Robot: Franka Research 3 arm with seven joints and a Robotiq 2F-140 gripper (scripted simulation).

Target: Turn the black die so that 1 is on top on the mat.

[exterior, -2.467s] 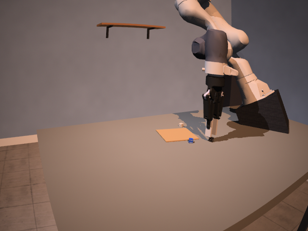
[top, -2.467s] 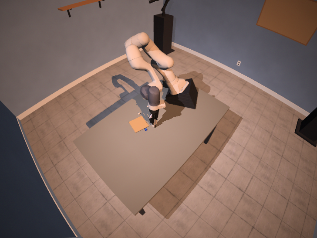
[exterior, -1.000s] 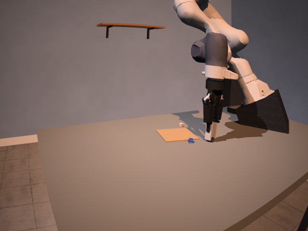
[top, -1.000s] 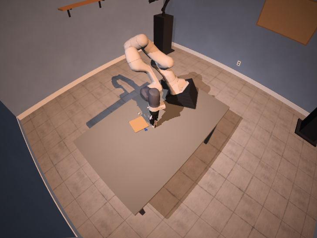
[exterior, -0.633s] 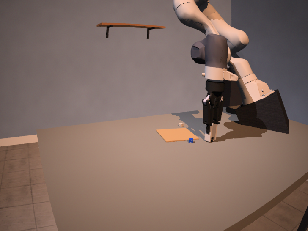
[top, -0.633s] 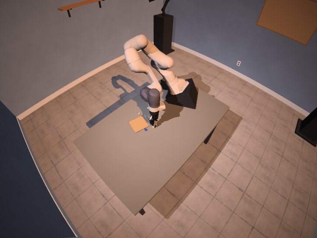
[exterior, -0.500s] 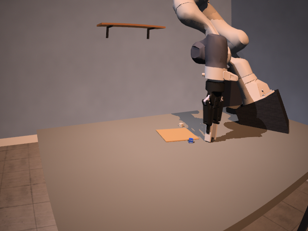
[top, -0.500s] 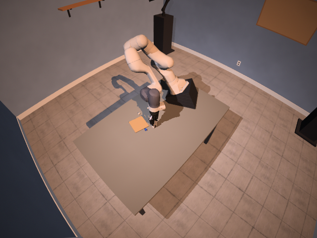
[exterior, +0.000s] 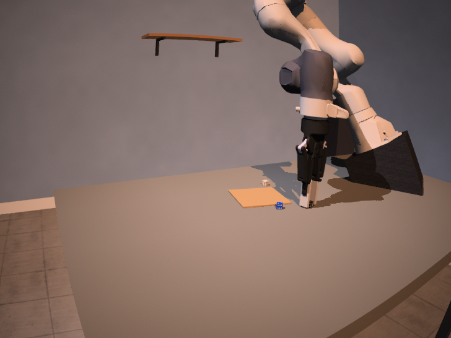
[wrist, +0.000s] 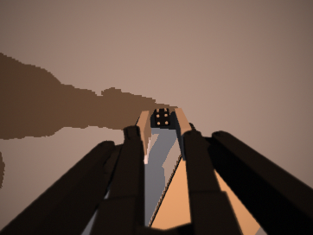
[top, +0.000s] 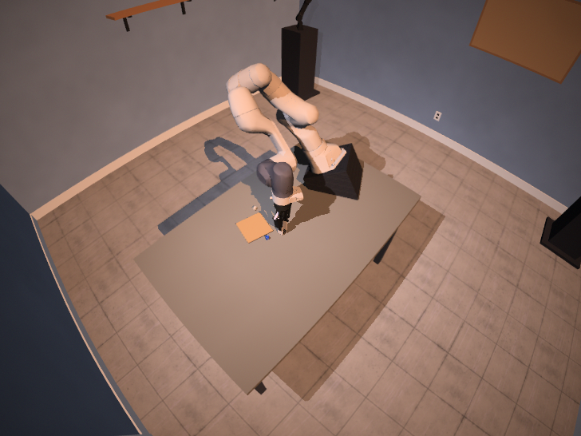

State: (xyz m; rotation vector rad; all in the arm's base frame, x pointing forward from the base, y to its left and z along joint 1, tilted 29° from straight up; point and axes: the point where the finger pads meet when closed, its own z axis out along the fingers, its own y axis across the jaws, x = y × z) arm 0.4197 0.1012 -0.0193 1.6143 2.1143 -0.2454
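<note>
Now: the black die 30 mm below my hand and 10 mm to the left of it. From my hand the other things lie so: orange mat: 120 mm to the right, 80 mm ahead, 40 mm below; then blue die: 80 mm ahead, 30 mm below, 20 mm to the right; then white die: 210 mm to the right, 30 mm below.
</note>
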